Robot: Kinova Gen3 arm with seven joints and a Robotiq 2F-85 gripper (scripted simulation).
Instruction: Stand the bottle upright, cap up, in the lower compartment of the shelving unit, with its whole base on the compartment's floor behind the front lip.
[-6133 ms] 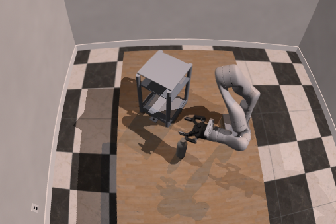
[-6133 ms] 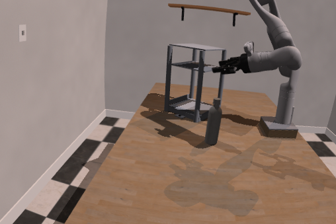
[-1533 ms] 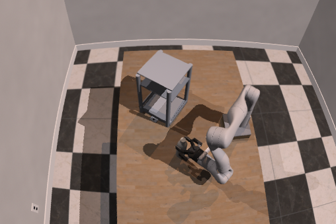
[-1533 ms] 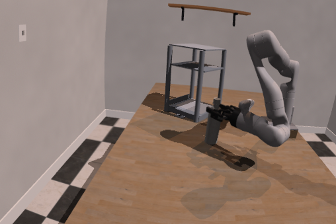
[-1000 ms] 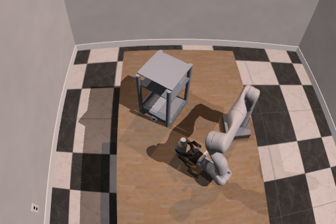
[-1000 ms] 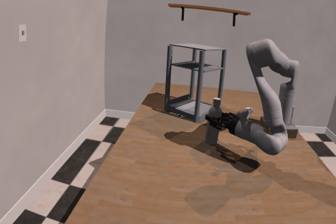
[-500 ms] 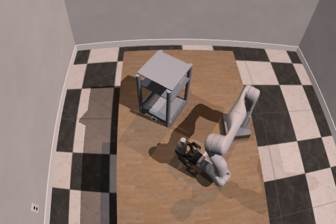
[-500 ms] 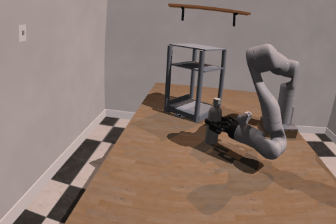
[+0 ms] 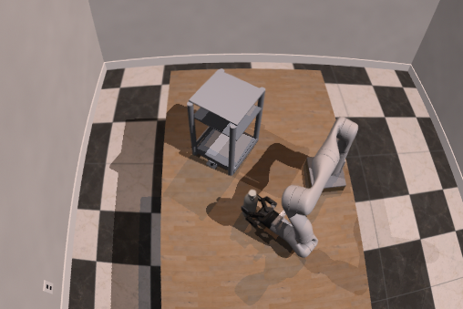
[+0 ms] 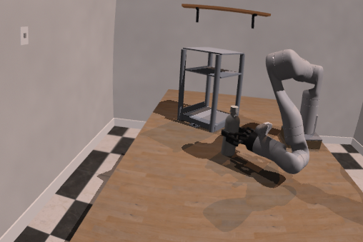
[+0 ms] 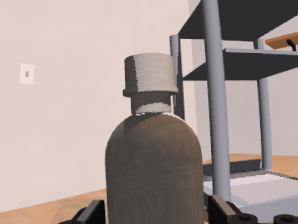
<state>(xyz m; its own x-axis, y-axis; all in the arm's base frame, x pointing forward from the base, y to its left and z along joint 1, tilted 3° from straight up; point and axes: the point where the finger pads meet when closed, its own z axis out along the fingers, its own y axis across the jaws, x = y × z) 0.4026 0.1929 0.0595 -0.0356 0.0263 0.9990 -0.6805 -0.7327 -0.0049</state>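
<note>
My gripper is now 3 cm below the white bottle. From my hand the other things lie so: shelving unit: 10 cm ahead, 34 cm to the right, 9 cm above.
</note>
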